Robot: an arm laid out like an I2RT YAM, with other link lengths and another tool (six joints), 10 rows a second.
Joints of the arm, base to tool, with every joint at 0 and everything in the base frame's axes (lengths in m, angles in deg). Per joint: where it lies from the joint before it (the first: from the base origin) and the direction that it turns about. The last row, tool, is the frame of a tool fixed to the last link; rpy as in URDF.
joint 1: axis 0 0 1 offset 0.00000 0.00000 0.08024
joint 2: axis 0 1 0 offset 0.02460 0.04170 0.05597
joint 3: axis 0 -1 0 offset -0.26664 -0.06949 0.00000
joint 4: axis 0 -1 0 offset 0.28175 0.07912 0.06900
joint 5: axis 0 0 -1 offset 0.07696 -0.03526 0.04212
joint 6: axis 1 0 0 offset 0.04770 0.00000 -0.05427
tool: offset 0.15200 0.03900 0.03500 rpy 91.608 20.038 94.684
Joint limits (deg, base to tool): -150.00..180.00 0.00..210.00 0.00..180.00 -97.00..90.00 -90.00..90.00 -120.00..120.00
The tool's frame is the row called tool.
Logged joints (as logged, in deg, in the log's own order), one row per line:
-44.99 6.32 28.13 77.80 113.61 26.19
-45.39 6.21 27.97 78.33 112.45 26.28
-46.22 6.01 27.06 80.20 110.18 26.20
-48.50 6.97 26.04 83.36 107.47 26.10
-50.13 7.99 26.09 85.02 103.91 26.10
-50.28 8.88 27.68 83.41 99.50 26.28
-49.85 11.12 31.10 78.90 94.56 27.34
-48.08 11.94 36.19 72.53 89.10 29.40
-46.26 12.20 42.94 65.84 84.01 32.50
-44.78 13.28 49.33 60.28 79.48 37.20
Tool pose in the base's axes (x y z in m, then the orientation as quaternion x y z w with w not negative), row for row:
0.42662 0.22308 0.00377 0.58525 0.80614 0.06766 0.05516
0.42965 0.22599 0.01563 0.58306 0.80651 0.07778 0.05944
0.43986 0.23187 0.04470 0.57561 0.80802 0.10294 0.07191
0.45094 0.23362 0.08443 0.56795 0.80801 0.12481 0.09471
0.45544 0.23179 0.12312 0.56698 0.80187 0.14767 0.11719
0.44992 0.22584 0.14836 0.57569 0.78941 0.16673 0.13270
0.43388 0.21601 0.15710 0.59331 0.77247 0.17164 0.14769
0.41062 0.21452 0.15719 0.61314 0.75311 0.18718 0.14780
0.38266 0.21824 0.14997 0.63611 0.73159 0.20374 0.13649
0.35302 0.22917 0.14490 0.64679 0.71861 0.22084 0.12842
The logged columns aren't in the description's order. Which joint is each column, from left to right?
Columns, left to right: joint 4, joint 5, joint 6, joint 3, joint 2, joint 1.
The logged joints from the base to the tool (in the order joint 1, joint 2, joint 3, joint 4, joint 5, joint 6), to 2 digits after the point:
26.19 113.61 77.80 -44.99 6.32 28.13
26.28 112.45 78.33 -45.39 6.21 27.97
26.20 110.18 80.20 -46.22 6.01 27.06
26.10 107.47 83.36 -48.50 6.97 26.04
26.10 103.91 85.02 -50.13 7.99 26.09
26.28 99.50 83.41 -50.28 8.88 27.68
27.34 94.56 78.90 -49.85 11.12 31.10
29.40 89.10 72.53 -48.08 11.94 36.19
32.50 84.01 65.84 -46.26 12.20 42.94
37.20 79.48 60.28 -44.78 13.28 49.33

